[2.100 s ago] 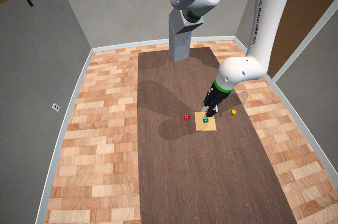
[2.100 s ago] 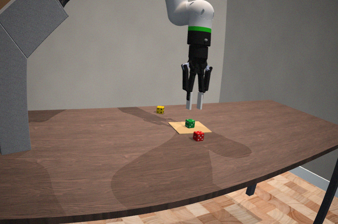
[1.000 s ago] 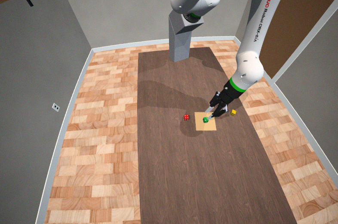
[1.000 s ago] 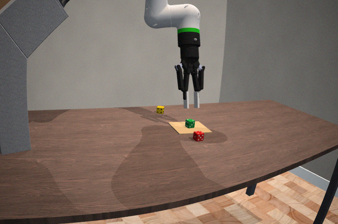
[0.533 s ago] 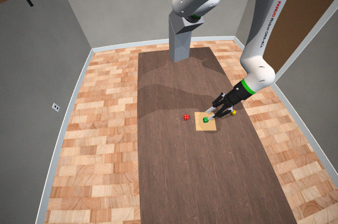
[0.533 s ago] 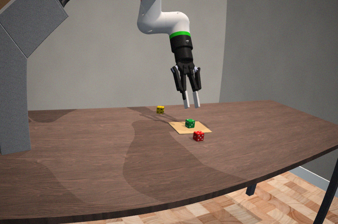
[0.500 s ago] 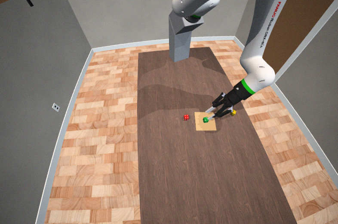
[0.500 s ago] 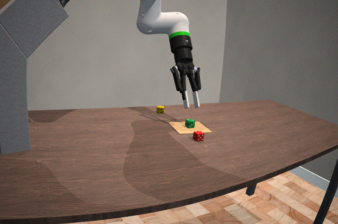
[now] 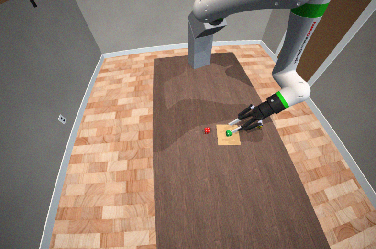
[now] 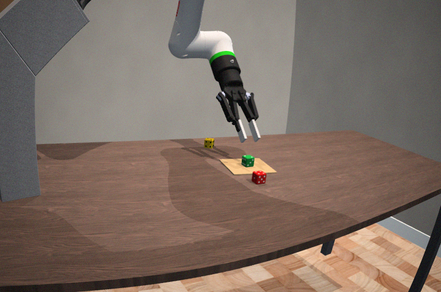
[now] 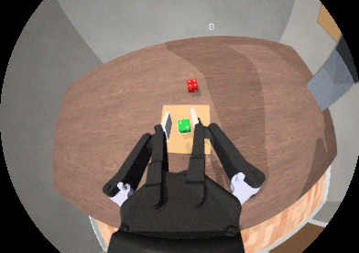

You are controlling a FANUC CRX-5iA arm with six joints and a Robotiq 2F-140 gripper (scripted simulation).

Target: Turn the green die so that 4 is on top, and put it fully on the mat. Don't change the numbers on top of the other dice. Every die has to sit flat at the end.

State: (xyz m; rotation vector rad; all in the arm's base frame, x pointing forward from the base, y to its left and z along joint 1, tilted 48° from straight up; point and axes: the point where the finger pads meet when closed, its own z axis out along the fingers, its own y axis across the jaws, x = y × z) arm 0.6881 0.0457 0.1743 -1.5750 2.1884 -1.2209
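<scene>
My gripper is now 2 cm to the left of the green die and 9 cm above it. The rest, counted from my hand: tan mat (2 cm to the right, 11 cm below); yellow die (5 cm behind, 20 cm to the left, 9 cm below); red die (2 cm behind, 15 cm to the right, 9 cm below).
</scene>
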